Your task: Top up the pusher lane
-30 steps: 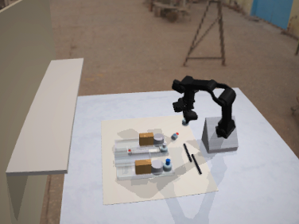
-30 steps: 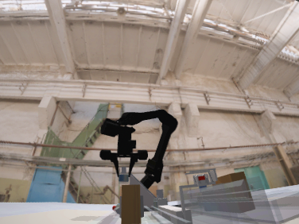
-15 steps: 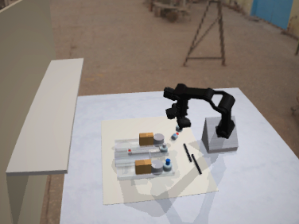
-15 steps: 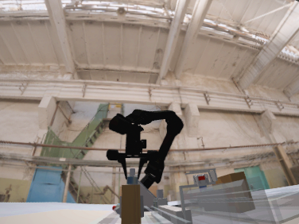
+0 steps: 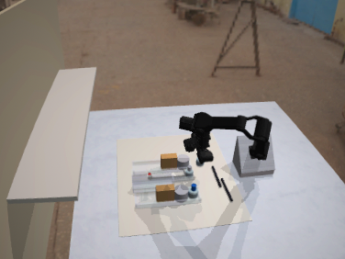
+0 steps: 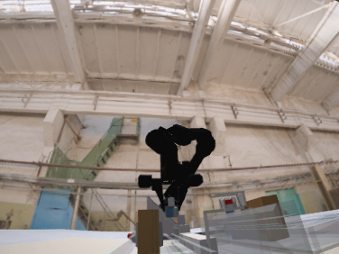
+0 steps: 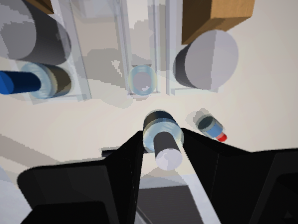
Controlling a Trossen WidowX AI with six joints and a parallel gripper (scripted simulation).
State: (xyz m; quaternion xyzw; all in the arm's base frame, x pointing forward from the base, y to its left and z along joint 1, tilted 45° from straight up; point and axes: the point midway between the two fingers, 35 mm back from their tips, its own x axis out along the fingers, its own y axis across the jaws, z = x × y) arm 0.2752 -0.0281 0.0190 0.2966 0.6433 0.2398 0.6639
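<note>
The blue-lidded jar lies 7 cm ahead of my gripper tip, 14 cm to the left of it and 4 cm below it. Round my gripper tip: red mark 24 cm ahead, 4 cm to the left, 1 cm below; shelf 56 cm ahead, 3 cm to the right, 29 cm above; lane 20 cm ahead, 3 cm to the left, 6 cm below.
</note>
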